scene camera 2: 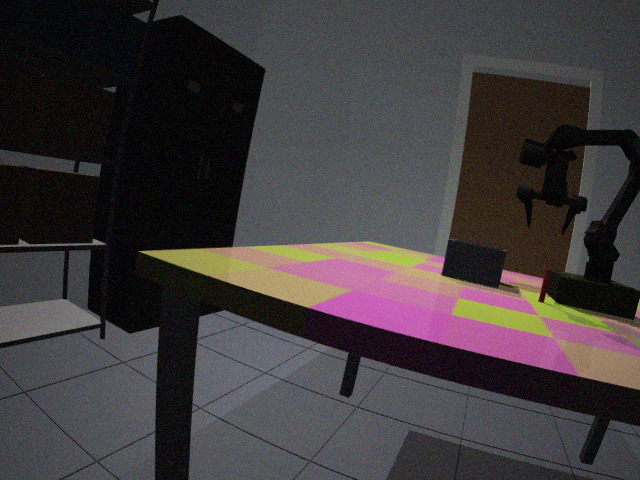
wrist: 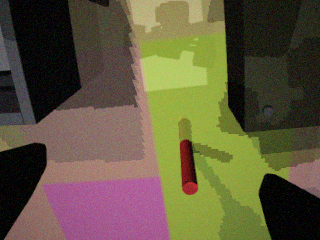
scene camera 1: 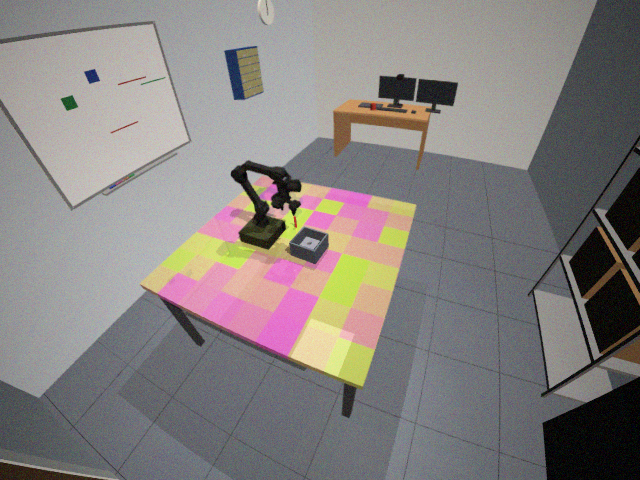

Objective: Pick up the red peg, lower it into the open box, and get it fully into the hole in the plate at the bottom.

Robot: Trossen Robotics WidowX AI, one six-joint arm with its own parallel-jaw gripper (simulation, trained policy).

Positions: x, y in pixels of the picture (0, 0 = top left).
Labels:
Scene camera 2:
my gripper: 545, 230
grey box: 479, 264
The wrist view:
my gripper: 155, 170
red peg: 188, 174
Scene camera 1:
grey box: 296, 250

